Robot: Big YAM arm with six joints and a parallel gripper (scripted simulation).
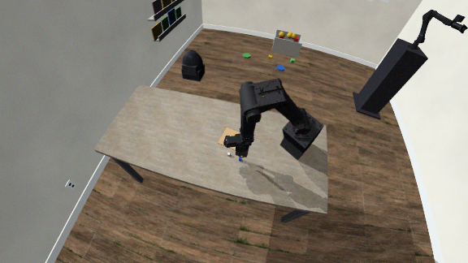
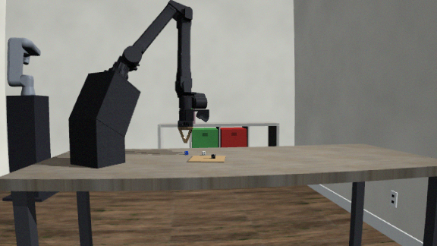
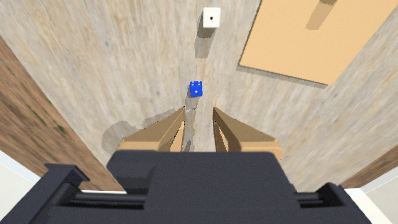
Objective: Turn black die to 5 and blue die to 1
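The blue die lies 6 cm below my hand. From my hand the other things lie so: black die: 13 cm to the right, 12 cm ahead, 5 cm below; then white die: 8 cm ahead, 6 cm below, 1 cm to the right; then tan mat: 13 cm to the right, 10 cm ahead, 6 cm below.
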